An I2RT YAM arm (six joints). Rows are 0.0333 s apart.
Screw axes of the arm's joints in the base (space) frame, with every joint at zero. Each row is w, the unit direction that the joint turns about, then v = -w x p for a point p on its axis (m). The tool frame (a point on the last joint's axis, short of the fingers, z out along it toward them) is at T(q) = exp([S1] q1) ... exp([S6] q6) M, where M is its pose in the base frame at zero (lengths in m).
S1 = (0, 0, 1, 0.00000, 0.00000, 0.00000)
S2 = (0, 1, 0, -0.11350, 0.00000, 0.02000)
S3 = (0, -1, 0, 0.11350, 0.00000, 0.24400)
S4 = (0, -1, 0, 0.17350, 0.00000, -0.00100)
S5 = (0, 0, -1, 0.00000, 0.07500, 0.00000)
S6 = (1, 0, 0, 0.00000, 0.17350, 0.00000)
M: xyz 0.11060 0.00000 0.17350 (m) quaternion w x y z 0.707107 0 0.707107 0
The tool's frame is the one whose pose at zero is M.
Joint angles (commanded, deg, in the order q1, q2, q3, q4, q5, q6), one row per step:
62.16, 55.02, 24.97, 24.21, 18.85, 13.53
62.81, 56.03, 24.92, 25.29, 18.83, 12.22
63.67, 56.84, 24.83, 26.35, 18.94, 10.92
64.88, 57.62, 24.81, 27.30, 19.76, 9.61
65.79, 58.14, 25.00, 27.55, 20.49, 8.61
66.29, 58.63, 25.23, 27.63, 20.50, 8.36
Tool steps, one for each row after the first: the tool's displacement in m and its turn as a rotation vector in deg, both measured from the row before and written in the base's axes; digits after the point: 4 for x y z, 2 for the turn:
-0.0010, 0.0035, -0.0018, -0.93, -0.91, 0.80
-0.0020, 0.0033, -0.0014, -0.79, -0.99, 0.87
-0.0029, 0.0036, -0.0011, -0.82, -1.06, 0.51
-0.0022, 0.0027, -0.0002, -0.80, -0.74, 0.27
-0.0011, 0.0023, -0.0002, -0.34, -0.11, 0.51

